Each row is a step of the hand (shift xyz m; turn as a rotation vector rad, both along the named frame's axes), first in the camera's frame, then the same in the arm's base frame.
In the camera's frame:
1: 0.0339 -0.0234 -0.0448 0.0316 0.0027 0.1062
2: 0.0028 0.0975 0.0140 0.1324 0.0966 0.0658
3: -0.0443 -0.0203 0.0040 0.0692 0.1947 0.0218
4: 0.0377 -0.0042 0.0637 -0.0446 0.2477 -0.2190
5: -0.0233 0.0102 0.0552 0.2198 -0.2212 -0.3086
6: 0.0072 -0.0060 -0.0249 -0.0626 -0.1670 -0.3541
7: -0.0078 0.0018 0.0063 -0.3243 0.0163 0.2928
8: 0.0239 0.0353 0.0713 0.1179 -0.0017 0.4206
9: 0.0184 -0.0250 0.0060 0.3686 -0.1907 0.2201
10: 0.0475 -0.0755 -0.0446 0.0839 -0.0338 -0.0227
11: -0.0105 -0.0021 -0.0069 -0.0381 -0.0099 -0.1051
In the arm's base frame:
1: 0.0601 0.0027 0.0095 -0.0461 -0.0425 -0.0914
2: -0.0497 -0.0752 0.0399 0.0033 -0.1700 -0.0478
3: -0.0224 0.0434 0.0024 -0.0539 -0.1912 0.0610
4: -0.0129 -0.0337 -0.0648 -0.0029 -0.1098 0.3150
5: -0.0538 -0.0021 -0.0283 0.4311 0.0715 0.0384
6: 0.0227 0.0042 0.0132 0.2511 0.2279 0.2055
7: -0.0098 0.0027 -0.0010 -0.3995 0.1493 -0.0965
8: -0.0439 -0.0546 -0.0446 -0.1818 -0.1544 -0.3659
9: 0.0193 0.0048 -0.0246 0.1886 -0.1466 -0.4045
10: 0.0917 0.0315 -0.0233 0.0836 -0.0269 -0.0313
11: -0.0017 0.0098 0.0080 0.0443 0.0518 0.0891

